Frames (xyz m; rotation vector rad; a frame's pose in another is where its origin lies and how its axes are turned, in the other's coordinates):
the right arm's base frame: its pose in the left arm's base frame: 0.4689 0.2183 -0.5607 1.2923 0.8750 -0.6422
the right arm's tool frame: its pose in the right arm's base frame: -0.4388 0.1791 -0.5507 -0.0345 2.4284 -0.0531
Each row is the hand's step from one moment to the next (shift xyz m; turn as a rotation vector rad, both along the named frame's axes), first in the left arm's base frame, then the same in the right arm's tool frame.
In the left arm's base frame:
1: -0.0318 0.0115 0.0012 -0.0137 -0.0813 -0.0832
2: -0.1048 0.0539 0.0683 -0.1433 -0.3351 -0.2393
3: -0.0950 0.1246 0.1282 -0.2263 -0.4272 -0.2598
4: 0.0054 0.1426 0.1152 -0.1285 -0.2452 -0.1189
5: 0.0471 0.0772 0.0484 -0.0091 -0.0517 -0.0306
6: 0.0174 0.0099 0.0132 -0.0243 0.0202 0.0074
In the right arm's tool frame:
1: 0.0253 -0.0223 0.0024 -0.0884 -0.0751 -0.0160
2: 0.1304 -0.0347 -0.0183 -0.2549 -0.3231 -0.1440
3: 0.2012 0.0221 0.0027 -0.2739 -0.4222 -0.2188
4: 0.1476 0.1000 0.0430 -0.1403 -0.2247 -0.1435
5: 0.0469 0.0821 0.0398 -0.0430 -0.0359 -0.0236
6: 0.0037 0.0235 0.0030 0.0298 -0.0109 0.0068

